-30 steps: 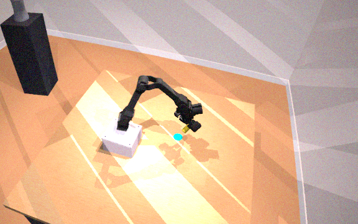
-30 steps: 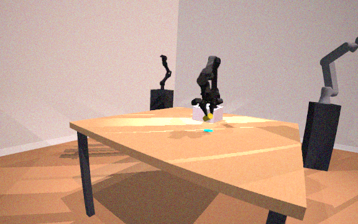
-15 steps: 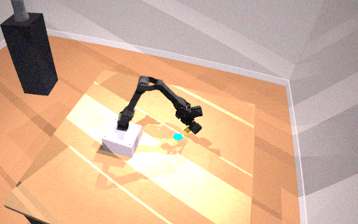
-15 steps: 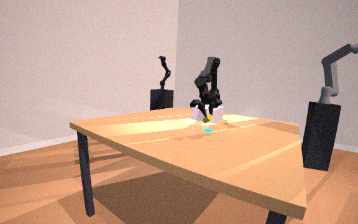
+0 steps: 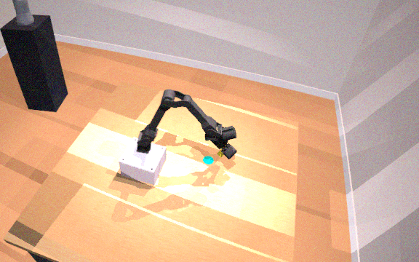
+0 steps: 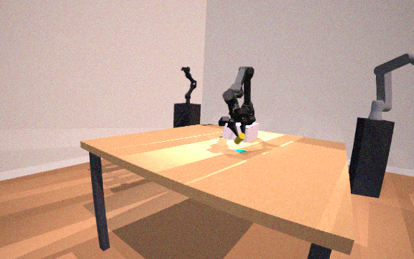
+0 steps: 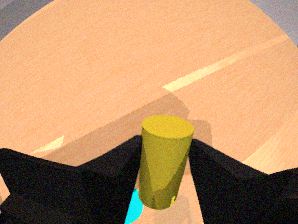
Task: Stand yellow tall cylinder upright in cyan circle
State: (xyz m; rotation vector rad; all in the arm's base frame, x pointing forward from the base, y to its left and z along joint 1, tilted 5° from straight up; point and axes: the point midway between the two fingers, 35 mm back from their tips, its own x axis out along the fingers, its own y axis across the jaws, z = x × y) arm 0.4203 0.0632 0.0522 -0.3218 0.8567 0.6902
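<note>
Right now the cyan circle is 8 cm behind my gripper tip, 2 cm to the right of it and 10 cm below it. From my gripper tip the other things lie so: yellow tall cylinder: 1 cm behind, 1 cm to the right, 1 cm below.
</note>
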